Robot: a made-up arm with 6 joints. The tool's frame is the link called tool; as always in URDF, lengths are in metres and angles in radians. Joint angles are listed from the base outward. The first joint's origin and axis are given. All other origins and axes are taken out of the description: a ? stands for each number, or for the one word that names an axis. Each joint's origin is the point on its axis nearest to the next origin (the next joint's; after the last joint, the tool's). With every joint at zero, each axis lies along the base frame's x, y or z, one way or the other. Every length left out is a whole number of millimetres.
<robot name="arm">
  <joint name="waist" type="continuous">
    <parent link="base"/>
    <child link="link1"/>
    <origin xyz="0 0 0.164" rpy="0 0 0"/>
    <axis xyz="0 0 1"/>
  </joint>
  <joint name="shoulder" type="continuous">
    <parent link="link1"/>
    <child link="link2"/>
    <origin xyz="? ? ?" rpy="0 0 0"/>
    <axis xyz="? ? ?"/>
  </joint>
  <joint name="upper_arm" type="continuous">
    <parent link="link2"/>
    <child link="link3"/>
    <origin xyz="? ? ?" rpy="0 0 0"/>
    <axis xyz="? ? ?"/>
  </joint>
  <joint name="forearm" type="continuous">
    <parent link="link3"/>
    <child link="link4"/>
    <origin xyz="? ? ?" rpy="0 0 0"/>
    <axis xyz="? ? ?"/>
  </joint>
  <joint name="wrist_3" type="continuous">
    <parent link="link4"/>
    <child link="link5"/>
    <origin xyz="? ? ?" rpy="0 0 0"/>
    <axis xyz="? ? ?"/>
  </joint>
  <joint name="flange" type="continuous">
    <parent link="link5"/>
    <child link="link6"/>
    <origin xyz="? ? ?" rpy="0 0 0"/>
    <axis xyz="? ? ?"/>
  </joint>
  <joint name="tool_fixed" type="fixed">
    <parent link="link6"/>
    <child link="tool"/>
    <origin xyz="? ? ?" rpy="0 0 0"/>
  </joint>
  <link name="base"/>
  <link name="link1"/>
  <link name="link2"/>
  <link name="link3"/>
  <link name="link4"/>
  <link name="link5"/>
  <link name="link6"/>
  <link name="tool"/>
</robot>
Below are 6 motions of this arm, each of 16 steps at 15 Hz.
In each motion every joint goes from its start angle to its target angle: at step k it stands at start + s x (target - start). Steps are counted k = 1, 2, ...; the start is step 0. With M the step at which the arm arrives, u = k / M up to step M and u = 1 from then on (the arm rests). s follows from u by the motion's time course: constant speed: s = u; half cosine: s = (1 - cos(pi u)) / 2; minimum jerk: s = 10 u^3 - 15 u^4 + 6 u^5.
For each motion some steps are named. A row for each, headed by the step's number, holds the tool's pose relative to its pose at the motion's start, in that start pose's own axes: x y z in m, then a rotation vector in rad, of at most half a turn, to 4 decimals.
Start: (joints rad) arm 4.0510 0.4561 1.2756 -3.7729 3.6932 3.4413
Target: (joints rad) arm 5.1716 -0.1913 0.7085 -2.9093 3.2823 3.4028
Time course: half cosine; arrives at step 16
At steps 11, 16:
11: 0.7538 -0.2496 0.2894 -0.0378 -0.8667 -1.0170
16: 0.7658 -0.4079 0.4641 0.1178 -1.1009 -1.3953

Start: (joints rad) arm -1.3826 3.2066 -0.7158 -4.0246 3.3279 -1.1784
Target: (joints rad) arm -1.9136 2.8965 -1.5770 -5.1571 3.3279 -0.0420
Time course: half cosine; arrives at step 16
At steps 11, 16:
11: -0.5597 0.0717 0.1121 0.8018 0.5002 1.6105
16: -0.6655 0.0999 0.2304 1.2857 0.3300 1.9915

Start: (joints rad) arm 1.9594 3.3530 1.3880 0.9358 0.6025 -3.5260
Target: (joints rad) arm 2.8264 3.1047 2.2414 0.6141 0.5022 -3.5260
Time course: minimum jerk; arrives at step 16
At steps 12, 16:
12: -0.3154 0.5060 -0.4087 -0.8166 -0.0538 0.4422
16: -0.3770 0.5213 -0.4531 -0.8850 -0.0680 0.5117

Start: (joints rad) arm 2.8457 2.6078 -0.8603 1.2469 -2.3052 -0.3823
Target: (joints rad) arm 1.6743 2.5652 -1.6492 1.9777 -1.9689 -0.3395
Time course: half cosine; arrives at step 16
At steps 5, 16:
5: 0.1199 0.0490 0.2171 0.2813 -0.1275 -0.0190
16: 0.0166 0.0298 1.0406 0.9240 -0.5316 0.5088

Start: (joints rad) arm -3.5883 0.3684 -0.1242 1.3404 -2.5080 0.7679
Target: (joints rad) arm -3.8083 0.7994 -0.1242 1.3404 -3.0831 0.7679
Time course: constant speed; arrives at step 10
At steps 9, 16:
9: -0.3750 -0.2408 0.1016 -0.6654 -0.0571 0.0233
16: -0.4134 -0.2667 0.1248 -0.7412 -0.0648 0.0381

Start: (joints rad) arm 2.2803 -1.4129 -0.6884 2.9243 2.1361 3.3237
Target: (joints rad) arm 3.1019 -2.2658 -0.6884 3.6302 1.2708 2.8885
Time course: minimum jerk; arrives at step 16
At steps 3, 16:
3: 0.0238 -0.0600 0.0217 -0.0086 0.0098 -0.0639
16: 0.1970 -0.7180 0.9291 -0.0846 0.0100 -0.7822

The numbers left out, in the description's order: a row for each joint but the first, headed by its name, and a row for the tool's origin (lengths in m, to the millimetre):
shoulder: xyz 0 0.032 0, axis 0 1 0
upper_arm: xyz 0 0 0.645, axis 0 1 0
forearm: xyz 0 0 0.635, axis 0 0 1
wrist_3: xyz 0 0 0, axis 0 1 0
flange: xyz 0 0 0.144, axis 0 0 1
tool: xyz 0 0 0

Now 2 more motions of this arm.
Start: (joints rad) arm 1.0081 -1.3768 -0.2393 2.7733 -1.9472 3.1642
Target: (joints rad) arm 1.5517 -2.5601 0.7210 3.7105 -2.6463 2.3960
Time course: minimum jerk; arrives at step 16
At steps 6, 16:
6: 0.0727 -0.2264 -0.1616 -0.3054 0.1422 -0.1790
16: 0.6126 -0.6685 -0.4720 -1.0713 -0.0028 -0.8486

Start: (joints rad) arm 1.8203 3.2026 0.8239 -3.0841 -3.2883 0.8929
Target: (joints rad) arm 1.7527 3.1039 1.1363 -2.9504 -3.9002 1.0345
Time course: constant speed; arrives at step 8
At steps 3, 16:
3: -0.0086 0.0011 0.0083 -0.2655 -0.1645 -0.0072
16: -0.0092 -0.0043 0.0041 -0.7400 -0.3875 -0.0106

